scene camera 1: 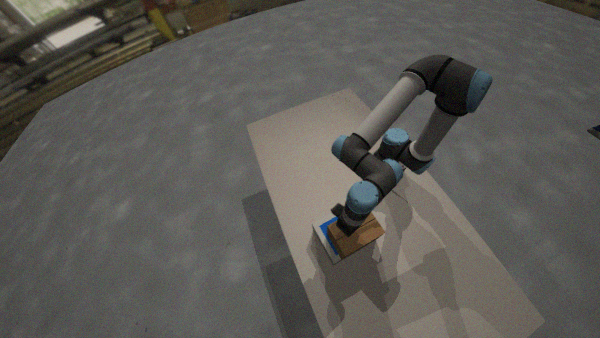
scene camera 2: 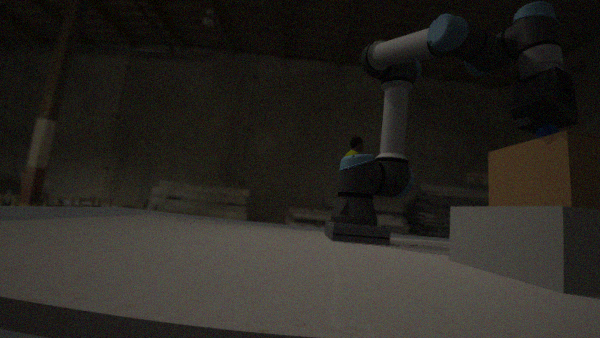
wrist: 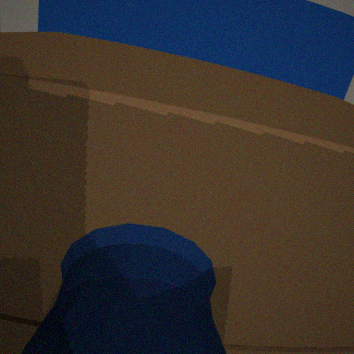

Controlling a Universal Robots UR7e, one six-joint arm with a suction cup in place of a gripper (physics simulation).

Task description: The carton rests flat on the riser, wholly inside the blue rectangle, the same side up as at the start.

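Places are measured from the arm's base along level axes (x ahead, y left, z up), in millimetres.
Pixels of known places: hand, tool point: (scene camera 2: 547, 149) (wrist: 143, 246); arm's base, link origin: (scene camera 2: 353, 224).
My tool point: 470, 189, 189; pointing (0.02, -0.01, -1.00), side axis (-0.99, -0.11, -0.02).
Ahead of a thing's pixels: the offset from my tool point to its top centre, as dx, dy, dz. Level surfaces: height alone.
The brown carton {-15, +26, +14} (scene camera 1: 364, 240) (scene camera 2: 530, 175) (wrist: 200, 185) sits flat on the pale riser {-17, -12, -119} (scene camera 1: 327, 244) (scene camera 2: 505, 235) (wrist: 17, 15), its seamed face up. A strip of the blue rectangle {-17, -12, -119} (scene camera 1: 328, 223) (wrist: 190, 35) shows along one long side of the carton. The carton hides the rest of the rectangle, and its opposite edge on the riser is hidden in scene camera 1. My blue suction cup (scene camera 2: 547, 131) (wrist: 137, 260) is down against the carton's top and shut on it. In scene camera 1 the dark tool body hides the cup. No gap shows between carton and riser in scene camera 2.
The riser stands on the pale table {dz -239} (scene camera 1: 290, 165) (scene camera 2: 200, 270), near one long edge. The arm's base (scene camera 2: 357, 232) stands on the table beyond the riser. A person (scene camera 2: 355, 145) shows partly behind the base. Shelving runs along the upper left in scene camera 1.
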